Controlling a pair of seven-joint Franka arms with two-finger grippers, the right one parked.
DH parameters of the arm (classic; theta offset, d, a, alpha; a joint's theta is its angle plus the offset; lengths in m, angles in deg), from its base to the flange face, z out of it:
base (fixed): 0 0 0 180
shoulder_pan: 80.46 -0.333 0 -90
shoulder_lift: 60.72 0 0 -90
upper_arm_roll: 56.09 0.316 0.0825 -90
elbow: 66.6 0 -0.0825 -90
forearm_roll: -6.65 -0.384 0 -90
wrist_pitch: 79.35 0 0.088 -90
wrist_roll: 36.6 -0.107 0 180
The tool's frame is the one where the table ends.
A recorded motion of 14 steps. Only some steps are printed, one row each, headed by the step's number.
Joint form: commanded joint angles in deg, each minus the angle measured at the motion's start. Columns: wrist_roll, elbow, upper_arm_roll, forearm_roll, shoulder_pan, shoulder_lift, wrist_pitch.
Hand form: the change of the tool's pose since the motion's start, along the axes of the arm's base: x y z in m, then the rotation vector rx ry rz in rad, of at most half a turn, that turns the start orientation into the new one. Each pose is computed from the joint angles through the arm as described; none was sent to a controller.
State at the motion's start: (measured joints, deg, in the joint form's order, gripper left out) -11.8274 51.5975 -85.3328 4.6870 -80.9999 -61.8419 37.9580
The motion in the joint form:
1: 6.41 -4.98 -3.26 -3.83 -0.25 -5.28 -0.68
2: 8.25 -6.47 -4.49 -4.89 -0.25 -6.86 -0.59
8: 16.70 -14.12 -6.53 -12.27 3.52 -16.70 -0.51
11: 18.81 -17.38 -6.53 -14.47 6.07 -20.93 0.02
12: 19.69 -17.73 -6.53 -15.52 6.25 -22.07 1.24
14: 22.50 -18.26 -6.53 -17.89 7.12 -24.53 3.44
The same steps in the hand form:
1: 0.0119 -0.0299 -0.0045 0.0096 -0.0076 0.0303
2: 0.0140 -0.0417 -0.0051 0.0055 -0.0138 0.0341
8: 0.0267 -0.0970 -0.0285 0.0113 -0.0291 0.0369
11: 0.0296 -0.1229 -0.0415 -0.0009 -0.0307 0.0223
12: 0.0329 -0.1261 -0.0478 -0.0077 -0.0420 0.0265
14: 0.0348 -0.1364 -0.0640 -0.0147 -0.0592 0.0409

